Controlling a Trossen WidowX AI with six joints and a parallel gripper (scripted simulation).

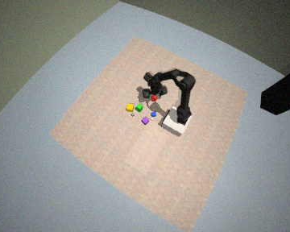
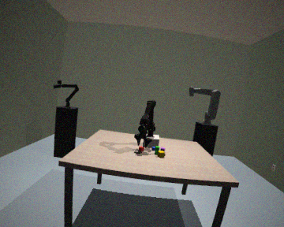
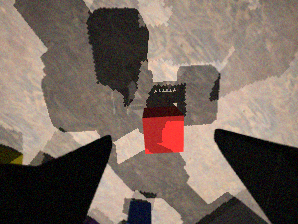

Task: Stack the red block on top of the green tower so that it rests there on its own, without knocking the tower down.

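The red block is 20 mm below my gripper tip. From my gripper tip the other things lie so: blue block: 130 mm to the left, 60 mm behind, 20 mm below; yellow block: 160 mm to the left, 140 mm ahead, 10 mm below; purple block: 210 mm to the left, 20 mm below, 20 mm behind.
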